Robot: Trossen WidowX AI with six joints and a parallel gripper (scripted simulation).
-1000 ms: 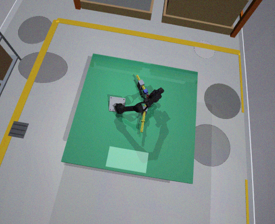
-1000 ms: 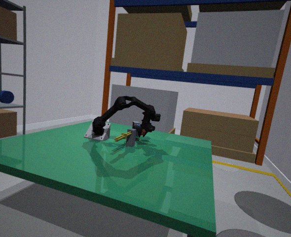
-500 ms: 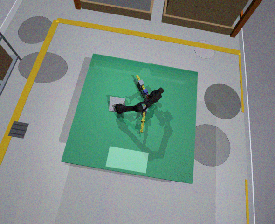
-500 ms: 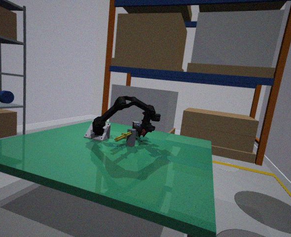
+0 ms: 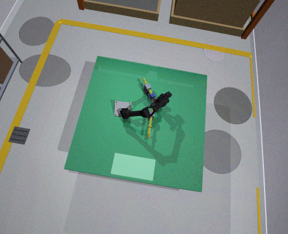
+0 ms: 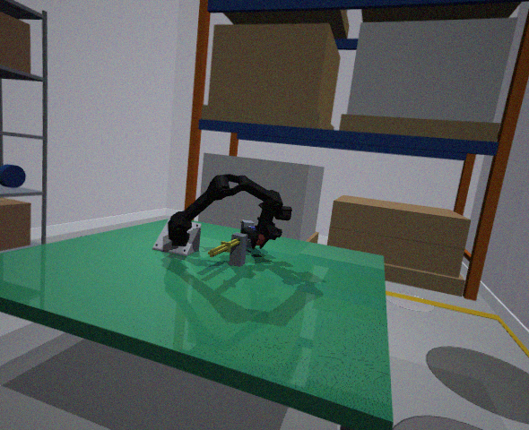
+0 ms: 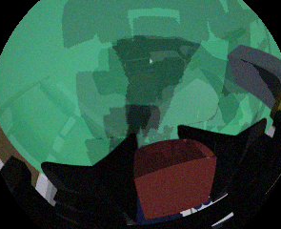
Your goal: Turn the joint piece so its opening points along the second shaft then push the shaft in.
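The red square joint piece lies 5 cm above my gripper tip.
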